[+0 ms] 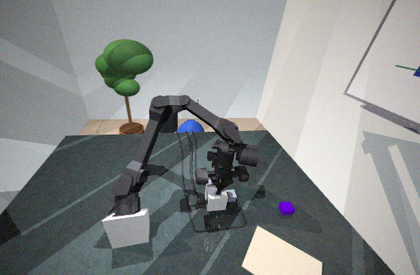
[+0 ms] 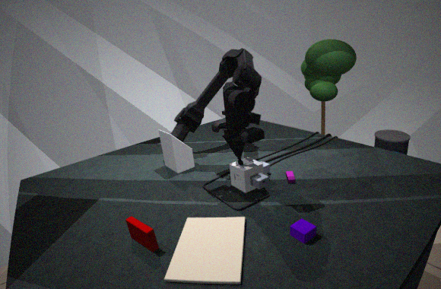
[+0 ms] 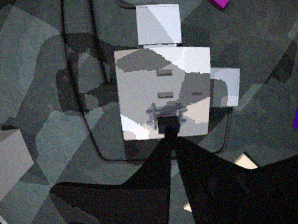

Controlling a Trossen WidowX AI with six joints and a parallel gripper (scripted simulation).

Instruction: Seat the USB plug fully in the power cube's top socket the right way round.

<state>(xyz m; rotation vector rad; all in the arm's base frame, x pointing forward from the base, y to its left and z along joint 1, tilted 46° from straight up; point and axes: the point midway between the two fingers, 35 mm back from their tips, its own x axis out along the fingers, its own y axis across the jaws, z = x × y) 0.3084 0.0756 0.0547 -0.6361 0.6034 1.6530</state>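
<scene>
Right now my gripper tip is 2 cm above the dark USB plug. Also, from my gripper tip: cream sheet (21 cm to the right, 19 cm ahead, 10 cm below); purple cube (30 cm ahead, 9 cm below, 2 cm to the right); magenta block (16 cm to the left, 10 cm below, 6 cm ahead).
</scene>
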